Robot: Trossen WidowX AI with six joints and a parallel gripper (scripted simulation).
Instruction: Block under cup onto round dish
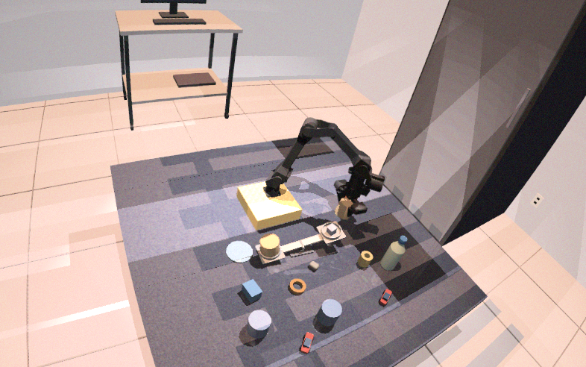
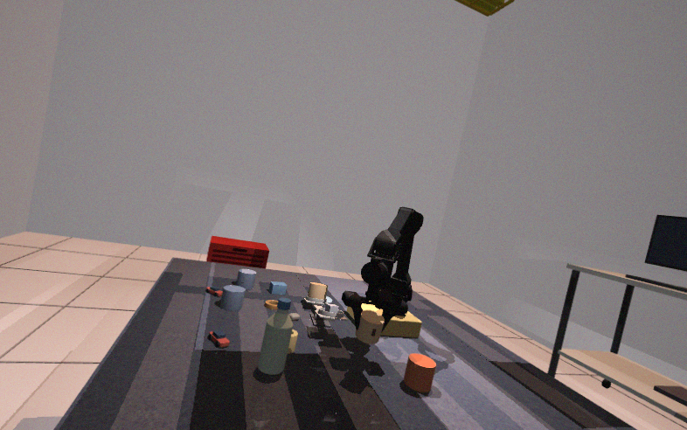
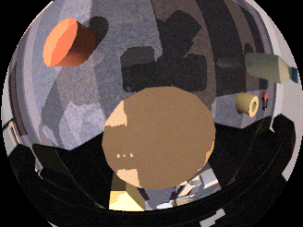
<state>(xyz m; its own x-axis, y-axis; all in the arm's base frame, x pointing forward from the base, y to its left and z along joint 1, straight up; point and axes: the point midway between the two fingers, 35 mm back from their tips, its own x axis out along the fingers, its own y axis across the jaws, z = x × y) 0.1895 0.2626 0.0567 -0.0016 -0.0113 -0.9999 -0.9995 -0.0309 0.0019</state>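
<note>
Right now my gripper tip is 9 cm short of the grey block, 11 cm to the left of it and 1 cm below it. From my gripper tip the other things lie so: yellow spool: 23 cm ahead, 6 cm below; grey balance: 10 cm ahead, 23 cm to the right, 4 cm below; orange cylinder: 10 cm behind, 12 cm to the left, 4 cm below.
</note>
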